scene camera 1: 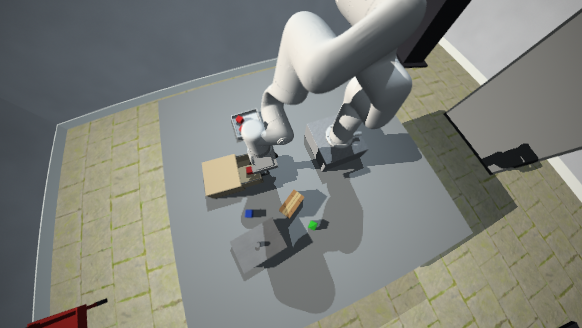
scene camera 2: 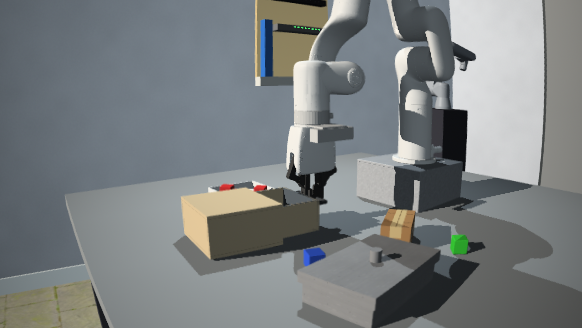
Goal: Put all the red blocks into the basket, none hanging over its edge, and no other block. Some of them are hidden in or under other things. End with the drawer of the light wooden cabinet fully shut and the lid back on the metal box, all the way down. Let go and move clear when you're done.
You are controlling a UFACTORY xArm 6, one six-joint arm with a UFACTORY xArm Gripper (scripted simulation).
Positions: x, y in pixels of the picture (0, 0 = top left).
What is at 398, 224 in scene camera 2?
A small brown wooden box.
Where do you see a light wooden cabinet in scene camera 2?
At 224, 223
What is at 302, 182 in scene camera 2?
My gripper.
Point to a light wooden cabinet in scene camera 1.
At 221, 177
